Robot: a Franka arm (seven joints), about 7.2 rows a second.
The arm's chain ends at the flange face. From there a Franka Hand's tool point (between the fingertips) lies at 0.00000 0.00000 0.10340 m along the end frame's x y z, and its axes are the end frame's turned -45 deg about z.
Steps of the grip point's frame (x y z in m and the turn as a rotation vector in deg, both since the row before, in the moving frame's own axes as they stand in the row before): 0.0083, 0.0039, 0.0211, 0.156, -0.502, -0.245; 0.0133, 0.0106, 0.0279, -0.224, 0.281, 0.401; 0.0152, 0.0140, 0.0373, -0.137, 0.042, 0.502; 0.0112, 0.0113, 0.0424, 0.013, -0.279, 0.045; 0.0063, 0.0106, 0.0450, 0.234, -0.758, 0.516; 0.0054, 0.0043, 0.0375, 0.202, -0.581, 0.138
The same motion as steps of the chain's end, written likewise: 0.0095, -0.0036, 0.0211, -0.245, -0.465, -0.245; 0.0163, -0.0018, 0.0279, 0.040, 0.357, 0.401; 0.0204, -0.0010, 0.0373, -0.067, 0.127, 0.502; 0.0163, -0.0003, 0.0424, -0.188, -0.206, 0.045; 0.0132, 0.0024, 0.0450, -0.371, -0.701, 0.516; 0.0079, -0.0013, 0.0375, -0.268, -0.554, 0.138
